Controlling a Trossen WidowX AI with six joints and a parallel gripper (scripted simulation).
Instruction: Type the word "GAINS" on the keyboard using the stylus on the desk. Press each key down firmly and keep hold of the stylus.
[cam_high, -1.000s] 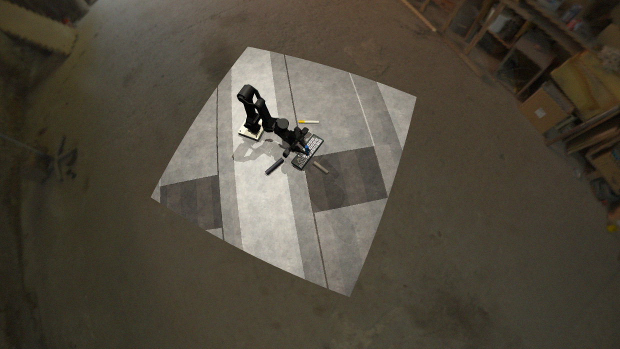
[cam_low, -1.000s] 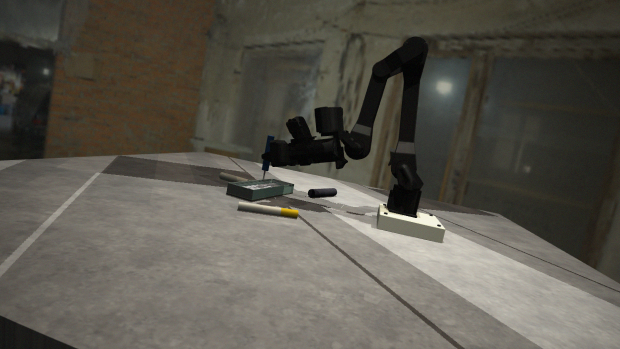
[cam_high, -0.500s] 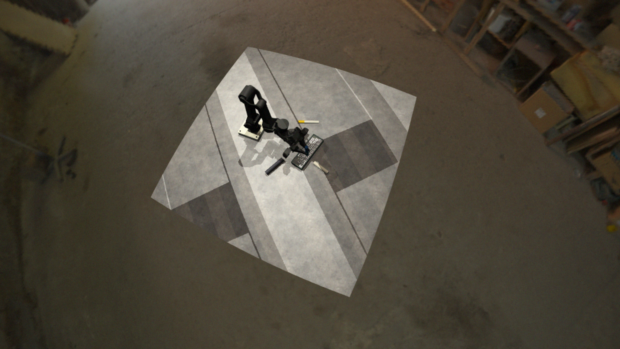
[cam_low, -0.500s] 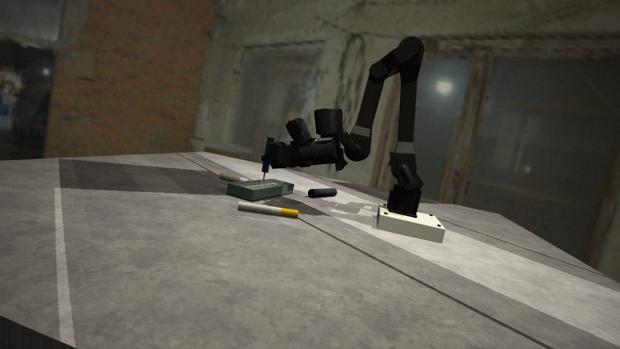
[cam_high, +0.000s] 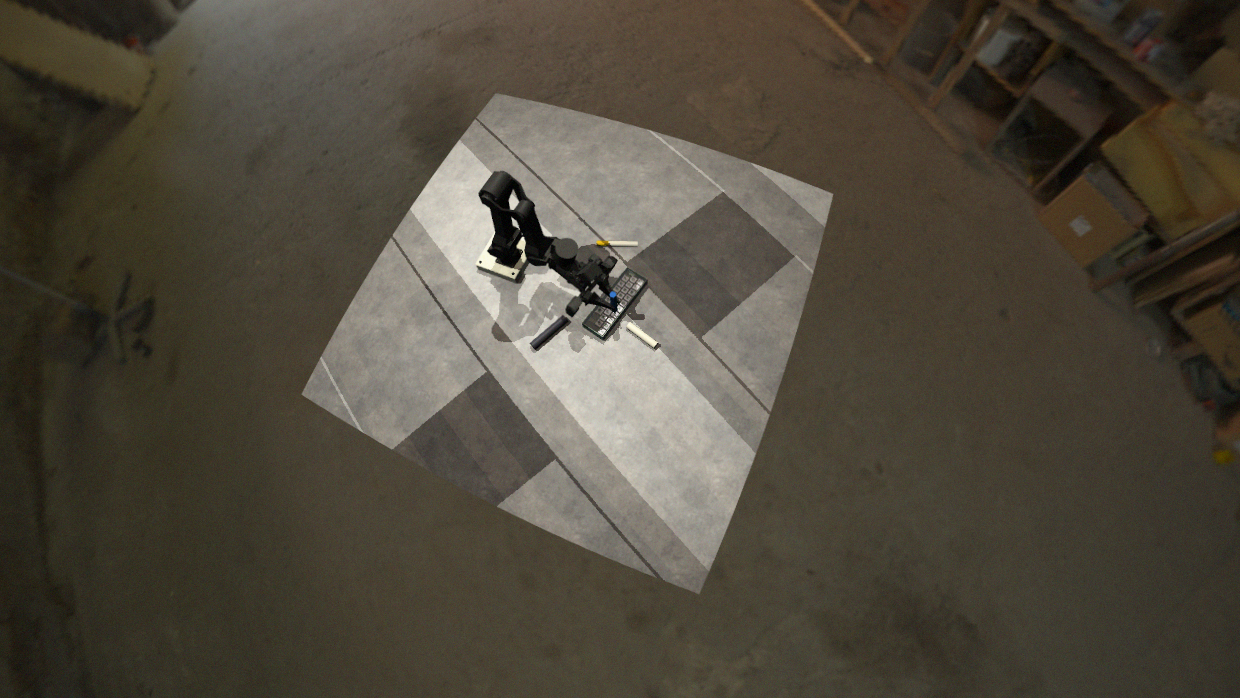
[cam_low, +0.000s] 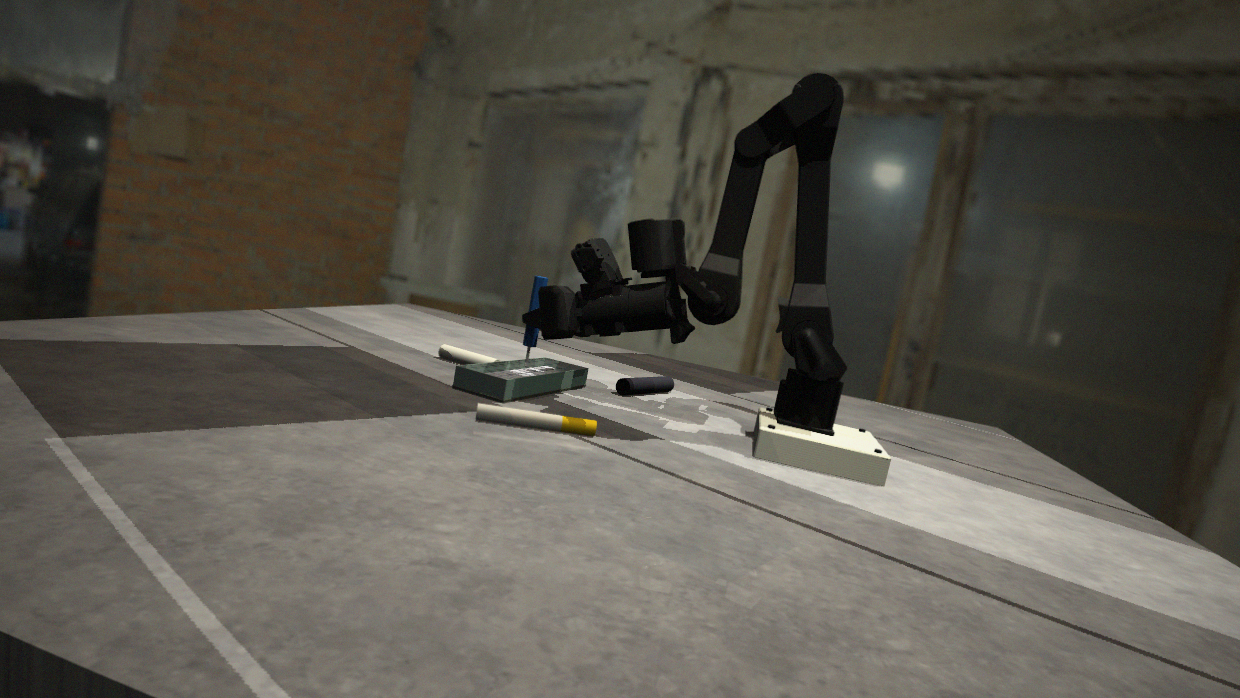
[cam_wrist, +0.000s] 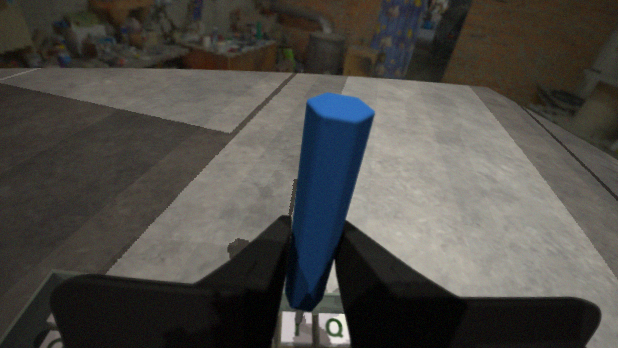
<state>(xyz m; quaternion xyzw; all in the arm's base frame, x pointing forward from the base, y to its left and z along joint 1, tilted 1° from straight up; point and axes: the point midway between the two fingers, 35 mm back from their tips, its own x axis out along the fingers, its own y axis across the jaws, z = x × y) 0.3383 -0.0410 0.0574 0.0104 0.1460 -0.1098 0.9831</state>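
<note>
Right now my gripper tip is 10 mm past the stylus tip and 50 mm above it. Round my gripper tip: black cylinder: 160 mm behind, 110 mm to the right, 70 mm below; cream cylinder: 80 mm ahead, 20 mm to the right, 70 mm below; blue stylus: 10 mm behind, 20 mm below.
</note>
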